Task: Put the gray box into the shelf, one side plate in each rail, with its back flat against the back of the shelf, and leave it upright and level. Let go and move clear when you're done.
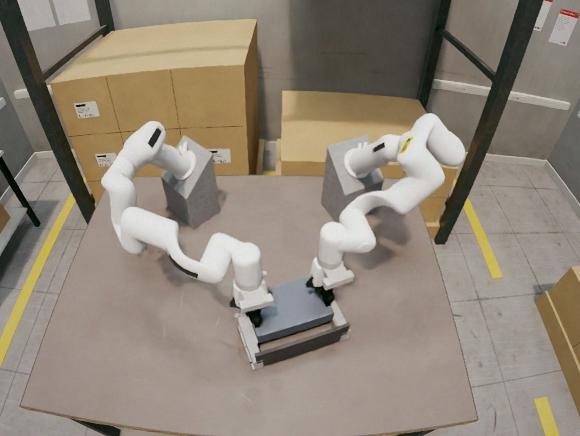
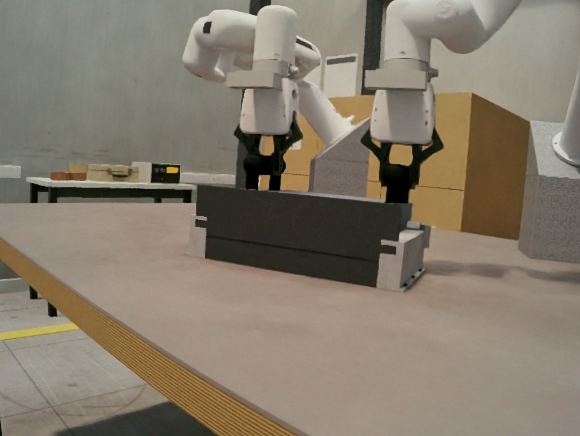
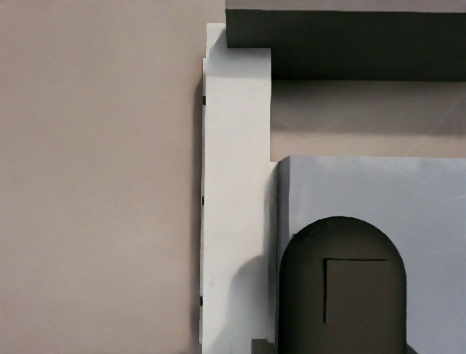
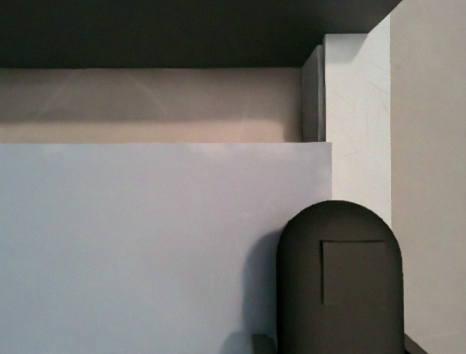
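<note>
The gray box (image 1: pixel 292 310) (image 3: pixel 380 185) (image 4: pixel 150 225) sits upright and looks level between the shelf's two pale rails (image 1: pixel 246 340) (image 3: pixel 237 150) (image 4: pixel 357 110). A strip of table shows between the box's back edge and the shelf's dark back board (image 1: pixel 302 344) (image 2: pixel 295 215) (image 3: pixel 370 47) (image 4: pixel 150 35), so they are apart. My left gripper (image 1: pixel 320 293) (image 2: pixel 398 192) is shut on the box near one side. My right gripper (image 1: pixel 245 312) (image 2: pixel 263 181) is shut on the box near the other side. The side plates' fit in the rails is mostly hidden.
The shelf stands on the brown table (image 1: pixel 150 360) (image 2: pixel 280 340). The two arm mounts (image 1: pixel 192 200) (image 1: pixel 345 200) stand at the table's far side. Large cardboard boxes (image 1: pixel 160 50) (image 1: pixel 350 115) stand behind it. A side table (image 2: pixel 110 184) with cases is farther back.
</note>
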